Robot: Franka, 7 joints.
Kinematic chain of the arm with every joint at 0, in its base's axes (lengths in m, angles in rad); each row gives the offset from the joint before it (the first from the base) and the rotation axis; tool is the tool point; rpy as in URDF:
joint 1: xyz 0 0 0.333 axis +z
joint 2: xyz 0 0 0 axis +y
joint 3: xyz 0 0 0.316 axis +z
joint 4: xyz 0.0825 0 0 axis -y
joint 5: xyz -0.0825 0 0.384 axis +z
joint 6: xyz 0 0 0 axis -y
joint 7: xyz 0.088 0 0 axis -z
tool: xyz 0 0 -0.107 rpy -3.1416 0 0
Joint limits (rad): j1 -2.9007..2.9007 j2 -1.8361..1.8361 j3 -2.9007..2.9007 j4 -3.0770..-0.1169 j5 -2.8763..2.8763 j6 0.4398..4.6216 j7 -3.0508..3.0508
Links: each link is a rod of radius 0.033 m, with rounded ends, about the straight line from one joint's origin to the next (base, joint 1, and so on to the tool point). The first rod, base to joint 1, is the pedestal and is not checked.
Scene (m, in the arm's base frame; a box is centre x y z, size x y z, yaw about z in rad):
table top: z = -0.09
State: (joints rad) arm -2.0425 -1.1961 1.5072 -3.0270 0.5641 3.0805 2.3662
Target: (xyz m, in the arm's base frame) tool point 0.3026 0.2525 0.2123
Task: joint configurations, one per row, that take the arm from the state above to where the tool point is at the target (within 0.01 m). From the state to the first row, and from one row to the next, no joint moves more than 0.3 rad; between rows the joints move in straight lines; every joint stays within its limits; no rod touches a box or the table.
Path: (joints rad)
1: -1.7607 -1.1054 1.6168 -2.9741 0.5438 3.1539 2.3662
2: -1.4790 -1.0147 1.7265 -2.9213 0.5236 3.2273 2.3662
3: -1.1972 -0.9241 1.8361 -2.8684 0.5033 3.3007 2.3662
4: -0.9154 -0.8334 1.9458 -2.8155 0.4830 3.3741 2.3662

